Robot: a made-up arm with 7 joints. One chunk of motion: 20 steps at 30 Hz.
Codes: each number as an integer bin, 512 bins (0 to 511) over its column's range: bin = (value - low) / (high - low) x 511, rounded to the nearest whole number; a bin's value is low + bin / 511 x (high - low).
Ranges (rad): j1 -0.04..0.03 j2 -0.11..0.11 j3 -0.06..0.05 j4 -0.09..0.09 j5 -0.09..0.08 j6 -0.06..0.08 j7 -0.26..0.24
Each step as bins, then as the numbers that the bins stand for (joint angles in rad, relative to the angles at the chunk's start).
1 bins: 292 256 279 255 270 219 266
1 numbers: 0.0000 0.0002 0.0001 -0.0002 -0.0002 0.0000 0.0003
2 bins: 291 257 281 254 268 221 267
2 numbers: -0.0001 0.0006 0.0005 -0.0005 -0.0008 0.0005 0.0013
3 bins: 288 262 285 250 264 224 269
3 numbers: -0.0005 0.0028 0.0014 -0.0019 -0.0022 0.0014 0.0032
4 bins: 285 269 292 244 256 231 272
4 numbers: -0.0010 0.0058 0.0029 -0.0041 -0.0048 0.0033 0.0061
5 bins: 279 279 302 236 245 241 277
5 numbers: -0.0018 0.0101 0.0050 -0.0069 -0.0085 0.0060 0.0110
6 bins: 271 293 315 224 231 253 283
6 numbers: -0.0029 0.0161 0.0078 -0.0111 -0.0132 0.0093 0.0169
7 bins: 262 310 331 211 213 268 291
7 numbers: -0.0041 0.0235 0.0113 -0.0157 -0.0191 0.0134 0.0247
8 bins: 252 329 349 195 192 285 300
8 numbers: -0.0055 0.0316 0.0151 -0.0213 -0.0261 0.0181 0.0335
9 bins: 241 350 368 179 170 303 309
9 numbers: -0.0070 0.0407 0.0192 -0.0269 -0.0334 0.0230 0.0423
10 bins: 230 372 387 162 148 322 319
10 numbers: -0.0085 0.0502 0.0233 -0.0329 -0.0408 0.0282 0.0521
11 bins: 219 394 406 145 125 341 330
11 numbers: -0.0100 0.0596 0.0274 -0.0389 -0.0484 0.0334 0.0629
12 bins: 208 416 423 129 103 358 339
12 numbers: -0.0115 0.0691 0.0311 -0.0446 -0.0557 0.0381 0.0717
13 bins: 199 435 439 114 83 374 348
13 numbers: -0.0127 0.0773 0.0345 -0.0498 -0.0624 0.0425 0.0805
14 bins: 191 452 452 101 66 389 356
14 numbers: -0.0138 0.0846 0.0373 -0.0544 -0.0680 0.0466 0.0883
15 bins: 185 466 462 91 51 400 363
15 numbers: -0.0147 0.0906 0.0395 -0.0579 -0.0730 0.0496 0.0952
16 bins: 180 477 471 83 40 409 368
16 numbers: -0.0153 0.0954 0.0414 -0.0608 -0.0767 0.0521 0.1001
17 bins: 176 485 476 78 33 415 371
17 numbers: -0.0159 0.0988 0.0425 -0.0625 -0.0790 0.0537 0.1030
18 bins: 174 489 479 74 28 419 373
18 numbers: -0.0162 0.1005 0.0431 -0.0639 -0.0807 0.0548 0.1050
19 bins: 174 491 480 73 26 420 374
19 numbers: -0.0162 0.1014 0.0433 -0.0643 -0.0814 0.0551 0.1059
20 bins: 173 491 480 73 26 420 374
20 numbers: -0.0163 0.1014 0.0433 -0.0643 -0.0814 0.0551 0.1059
